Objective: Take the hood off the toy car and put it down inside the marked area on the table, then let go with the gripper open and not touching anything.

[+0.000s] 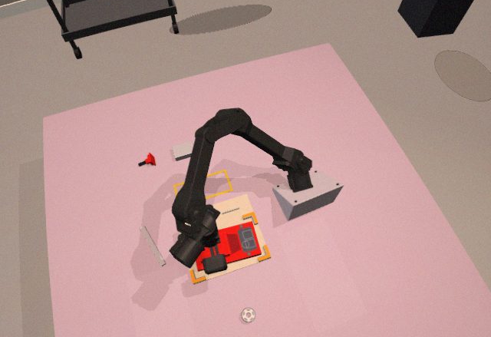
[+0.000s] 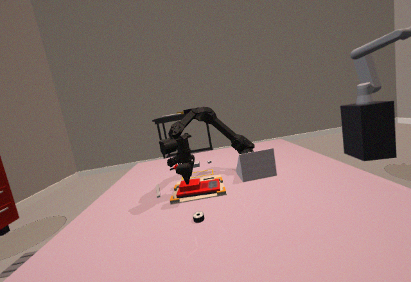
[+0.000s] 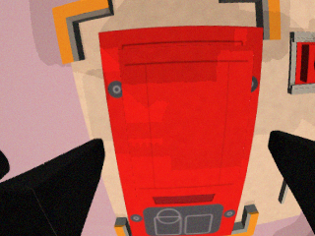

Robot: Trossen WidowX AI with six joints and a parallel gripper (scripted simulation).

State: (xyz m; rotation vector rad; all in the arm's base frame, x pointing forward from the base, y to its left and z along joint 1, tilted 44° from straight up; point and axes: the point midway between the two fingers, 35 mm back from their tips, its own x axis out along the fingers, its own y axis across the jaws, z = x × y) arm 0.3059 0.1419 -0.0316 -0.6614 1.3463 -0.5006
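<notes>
The hood is 20 mm below my gripper tip.
</notes>
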